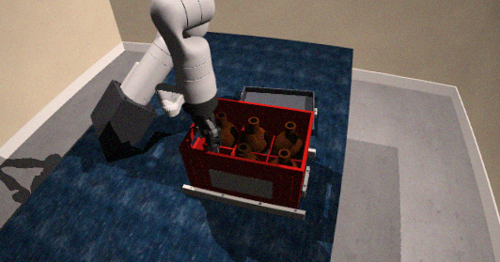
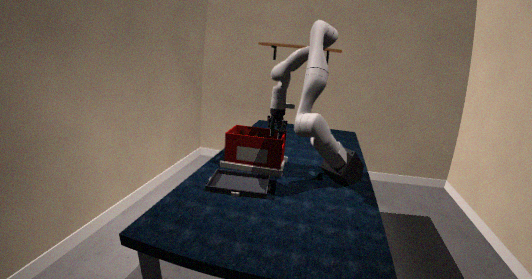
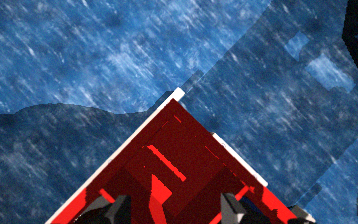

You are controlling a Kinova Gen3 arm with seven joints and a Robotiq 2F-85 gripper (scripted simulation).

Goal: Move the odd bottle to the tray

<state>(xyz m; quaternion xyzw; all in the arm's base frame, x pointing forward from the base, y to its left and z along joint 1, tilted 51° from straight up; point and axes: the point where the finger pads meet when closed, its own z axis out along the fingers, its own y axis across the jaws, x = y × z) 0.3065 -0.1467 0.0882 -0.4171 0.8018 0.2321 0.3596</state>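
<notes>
Now: the crate 70 mm ahead of my hand, 70 mm to the left of it and 70 mm below it. The rest, counted from my hand: grey tray 20 mm behind, 330 mm to the left, 150 mm below.
</notes>
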